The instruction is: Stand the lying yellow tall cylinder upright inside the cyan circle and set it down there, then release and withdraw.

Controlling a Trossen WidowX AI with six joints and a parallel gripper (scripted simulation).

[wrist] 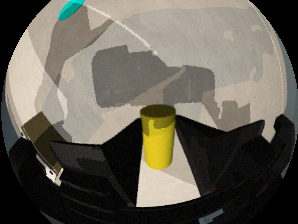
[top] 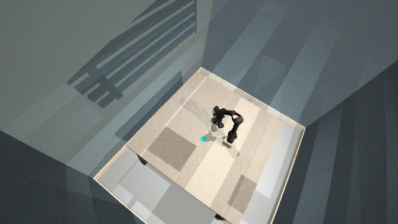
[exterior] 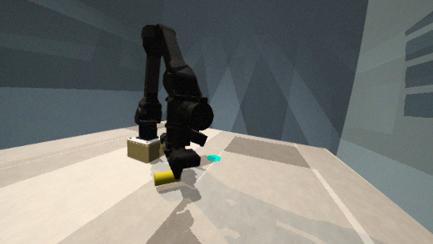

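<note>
Right now my gripper tip is 23 cm to the right of the cyan circle, 3 cm short of it and 3 cm above it. The rest, counted from my gripper tip: yellow cylinder (2 cm to the right, 2 cm behind).
</note>
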